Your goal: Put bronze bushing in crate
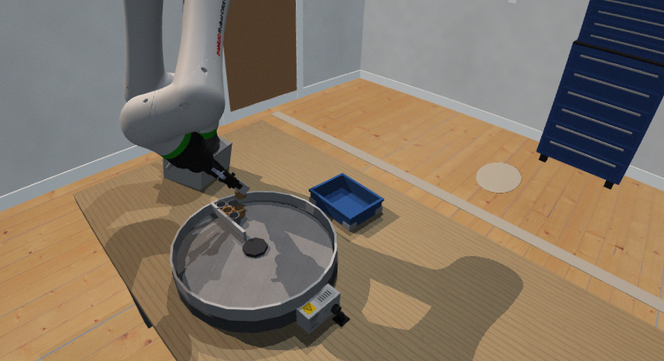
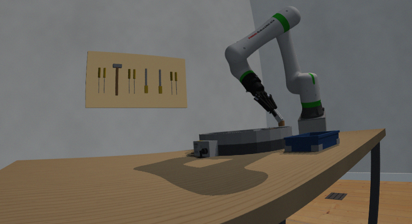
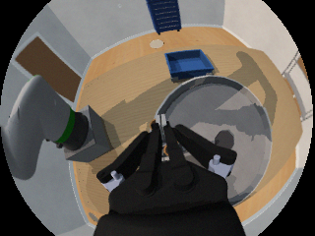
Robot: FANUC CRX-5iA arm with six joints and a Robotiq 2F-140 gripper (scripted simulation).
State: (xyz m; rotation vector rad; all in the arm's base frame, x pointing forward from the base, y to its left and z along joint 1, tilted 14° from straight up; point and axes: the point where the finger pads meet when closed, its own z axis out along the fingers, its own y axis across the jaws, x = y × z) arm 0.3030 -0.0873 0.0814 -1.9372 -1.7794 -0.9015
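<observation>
Now: the blue crate 260 mm to the left of my hand, 190 mm ahead of it and 110 mm below it. The rest, counted from my hand: round grey turning table 150 mm ahead, 90 mm to the right, 80 mm below.
</observation>
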